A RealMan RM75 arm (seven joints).
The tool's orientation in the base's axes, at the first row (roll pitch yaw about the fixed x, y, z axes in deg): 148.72 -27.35 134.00
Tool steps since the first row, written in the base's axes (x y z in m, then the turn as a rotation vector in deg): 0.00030 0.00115 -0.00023 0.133 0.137 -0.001; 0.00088 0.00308 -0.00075 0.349 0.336 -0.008; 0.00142 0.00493 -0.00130 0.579 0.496 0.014; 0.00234 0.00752 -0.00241 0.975 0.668 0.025; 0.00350 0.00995 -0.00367 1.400 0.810 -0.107; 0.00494 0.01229 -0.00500 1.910 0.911 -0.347; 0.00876 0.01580 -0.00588 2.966 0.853 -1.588; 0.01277 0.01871 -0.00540 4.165 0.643 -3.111; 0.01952 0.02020 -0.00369 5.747 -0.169 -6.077; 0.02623 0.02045 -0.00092 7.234 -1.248 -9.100; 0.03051 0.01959 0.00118 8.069 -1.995 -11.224; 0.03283 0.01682 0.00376 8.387 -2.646 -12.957
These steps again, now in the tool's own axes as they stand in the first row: 0.00044 0.00061 0.00094 0.005 0.161 0.102; 0.00108 0.00164 0.00264 -0.004 0.411 0.257; 0.00168 0.00259 0.00430 -0.034 0.668 0.367; 0.00225 0.00389 0.00690 -0.163 1.054 0.509; 0.00251 0.00524 0.00954 -0.395 1.385 0.743; 0.00251 0.00674 0.01220 -0.756 1.715 1.042; 0.00199 0.01079 0.01551 -2.015 1.943 2.053; 0.00159 0.01537 0.01742 -3.588 2.087 3.195; -0.00083 0.02206 0.01776 -6.446 1.612 5.083; -0.00354 0.02868 0.01649 -9.442 0.922 6.834; -0.00577 0.03263 0.01478 -11.410 0.279 8.050; -0.00778 0.03446 0.01127 -12.818 -0.546 8.979
